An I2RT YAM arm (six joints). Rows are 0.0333 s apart.
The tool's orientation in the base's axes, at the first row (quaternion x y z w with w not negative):
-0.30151, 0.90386, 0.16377, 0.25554
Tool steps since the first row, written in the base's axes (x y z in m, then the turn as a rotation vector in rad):
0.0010, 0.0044, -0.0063, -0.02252, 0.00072, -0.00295
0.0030, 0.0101, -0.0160, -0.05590, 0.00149, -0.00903
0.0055, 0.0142, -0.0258, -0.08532, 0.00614, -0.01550
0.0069, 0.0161, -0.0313, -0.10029, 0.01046, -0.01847
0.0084, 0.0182, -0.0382, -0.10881, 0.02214, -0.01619
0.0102, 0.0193, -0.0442, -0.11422, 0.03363, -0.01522
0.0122, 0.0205, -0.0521, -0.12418, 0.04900, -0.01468
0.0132, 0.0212, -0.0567, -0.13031, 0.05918, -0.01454
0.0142, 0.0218, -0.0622, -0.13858, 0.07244, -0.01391
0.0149, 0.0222, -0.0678, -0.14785, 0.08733, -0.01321
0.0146, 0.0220, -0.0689, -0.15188, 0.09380, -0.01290
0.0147, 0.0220, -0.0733, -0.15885, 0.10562, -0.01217
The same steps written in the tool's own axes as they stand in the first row. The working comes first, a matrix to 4 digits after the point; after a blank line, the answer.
The tool's axes in the first row as the columns of a matrix, in the base's axes (used below as rounded here):
-0.6876, -0.6287, 0.3632
-0.4613, 0.7645, 0.4501
-0.5607, 0.1420, -0.8158

0.0008, 0.0018, 0.0075, 0.01681, 0.01429, -0.00545
0.0022, 0.0036, 0.0187, 0.04281, 0.03500, -0.01227
0.0041, 0.0037, 0.0294, 0.06452, 0.05613, -0.01558
0.0054, 0.0035, 0.0353, 0.07449, 0.06843, -0.01665
0.0072, 0.0032, 0.0424, 0.07368, 0.08304, -0.01635
0.0089, 0.0021, 0.0484, 0.07156, 0.09536, -0.01393
0.0114, 0.0006, 0.0562, 0.07101, 0.11345, -0.01107
0.0129, -0.0001, 0.0606, 0.07045, 0.12510, -0.00883
0.0151, -0.0011, 0.0657, 0.06967, 0.14053, -0.00638
0.0175, -0.0020, 0.0707, 0.06878, 0.15784, -0.00362
0.0184, -0.0021, 0.0714, 0.06840, 0.16537, -0.00242
0.0208, -0.0028, 0.0750, 0.06733, 0.17889, -0.00023

